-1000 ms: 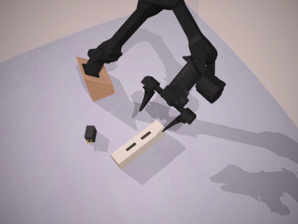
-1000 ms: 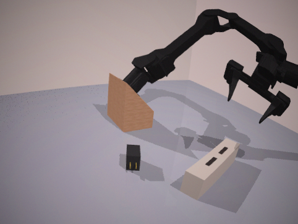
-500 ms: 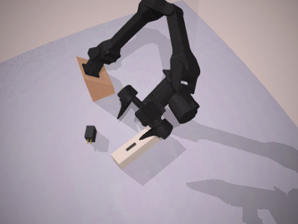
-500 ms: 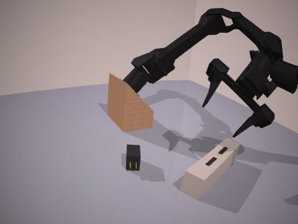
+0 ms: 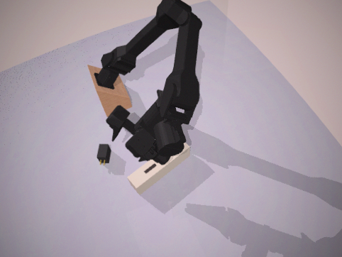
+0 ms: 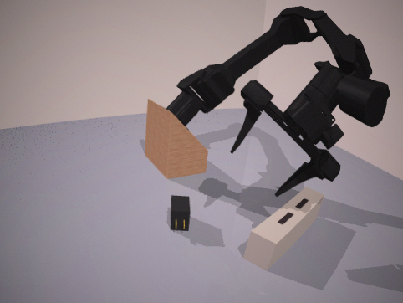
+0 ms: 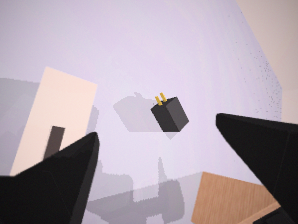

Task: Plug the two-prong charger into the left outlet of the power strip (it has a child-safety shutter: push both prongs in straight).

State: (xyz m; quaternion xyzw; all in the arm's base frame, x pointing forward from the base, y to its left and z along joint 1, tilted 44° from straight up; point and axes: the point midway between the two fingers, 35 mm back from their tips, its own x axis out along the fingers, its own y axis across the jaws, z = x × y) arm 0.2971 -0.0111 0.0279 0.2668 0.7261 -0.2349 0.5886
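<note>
My gripper tip is now 70 mm past the two-prong charger, 80 mm to the left of it and 100 mm above it.
</note>
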